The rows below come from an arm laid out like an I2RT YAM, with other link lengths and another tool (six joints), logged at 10 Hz.
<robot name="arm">
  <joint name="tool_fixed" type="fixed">
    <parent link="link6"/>
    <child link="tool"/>
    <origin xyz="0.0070 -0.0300 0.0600" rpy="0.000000 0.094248 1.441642"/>
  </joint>
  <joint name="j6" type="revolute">
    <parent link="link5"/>
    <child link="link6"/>
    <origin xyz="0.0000 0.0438 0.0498" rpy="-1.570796 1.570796 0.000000"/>
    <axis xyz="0 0 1"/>
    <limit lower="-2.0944" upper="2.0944"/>
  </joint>
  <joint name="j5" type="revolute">
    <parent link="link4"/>
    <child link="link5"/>
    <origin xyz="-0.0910 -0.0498 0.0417" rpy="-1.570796 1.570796 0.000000"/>
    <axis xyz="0 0 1"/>
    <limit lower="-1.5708" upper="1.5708"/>
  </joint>
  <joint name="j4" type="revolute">
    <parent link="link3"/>
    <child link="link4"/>
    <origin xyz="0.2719 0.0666 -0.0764" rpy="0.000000 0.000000 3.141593"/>
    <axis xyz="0 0 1"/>
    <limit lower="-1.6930" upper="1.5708"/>
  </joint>
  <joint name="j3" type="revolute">
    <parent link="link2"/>
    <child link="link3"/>
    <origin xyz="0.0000 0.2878 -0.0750" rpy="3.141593 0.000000 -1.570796"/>
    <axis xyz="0 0 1"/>
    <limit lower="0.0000" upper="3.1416"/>
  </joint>
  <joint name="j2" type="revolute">
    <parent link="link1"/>
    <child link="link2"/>
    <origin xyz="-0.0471 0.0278 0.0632" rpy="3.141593 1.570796 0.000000"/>
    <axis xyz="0 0 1"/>
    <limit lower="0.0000" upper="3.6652"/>
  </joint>
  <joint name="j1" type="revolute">
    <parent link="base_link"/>
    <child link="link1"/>
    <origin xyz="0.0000 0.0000 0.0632" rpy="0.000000 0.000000 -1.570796"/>
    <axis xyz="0 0 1"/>
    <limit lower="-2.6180" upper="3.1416"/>
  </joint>
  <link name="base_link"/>
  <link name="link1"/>
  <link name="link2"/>
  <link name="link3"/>
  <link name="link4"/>
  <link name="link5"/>
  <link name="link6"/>
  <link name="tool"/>
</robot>
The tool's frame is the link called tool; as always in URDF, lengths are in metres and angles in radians.
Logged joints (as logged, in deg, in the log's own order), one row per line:
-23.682 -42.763 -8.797 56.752 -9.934 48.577
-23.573 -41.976 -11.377 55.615 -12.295 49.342
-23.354 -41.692 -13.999 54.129 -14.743 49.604
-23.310 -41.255 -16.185 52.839 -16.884 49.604
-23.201 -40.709 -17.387 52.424 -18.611 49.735
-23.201 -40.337 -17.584 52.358 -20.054 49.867
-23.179 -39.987 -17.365 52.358 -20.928 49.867
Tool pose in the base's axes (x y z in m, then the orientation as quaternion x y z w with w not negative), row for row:
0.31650 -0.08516 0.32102 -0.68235 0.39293 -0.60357 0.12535
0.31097 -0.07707 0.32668 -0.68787 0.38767 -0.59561 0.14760
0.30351 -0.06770 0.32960 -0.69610 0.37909 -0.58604 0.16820
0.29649 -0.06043 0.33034 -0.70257 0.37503 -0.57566 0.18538
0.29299 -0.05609 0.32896 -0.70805 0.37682 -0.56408 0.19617
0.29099 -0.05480 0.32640 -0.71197 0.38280 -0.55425 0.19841
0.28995 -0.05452 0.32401 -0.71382 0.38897 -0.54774 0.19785
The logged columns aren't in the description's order. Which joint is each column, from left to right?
Columns, left to right: j1, j6, j5, j2, j4, j3.
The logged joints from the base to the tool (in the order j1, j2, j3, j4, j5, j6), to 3 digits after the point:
-23.682 56.752 48.577 -9.934 -8.797 -42.763
-23.573 55.615 49.342 -12.295 -11.377 -41.976
-23.354 54.129 49.604 -14.743 -13.999 -41.692
-23.310 52.839 49.604 -16.884 -16.185 -41.255
-23.201 52.424 49.735 -18.611 -17.387 -40.709
-23.201 52.358 49.867 -20.054 -17.584 -40.337
-23.179 52.358 49.867 -20.928 -17.365 -39.987

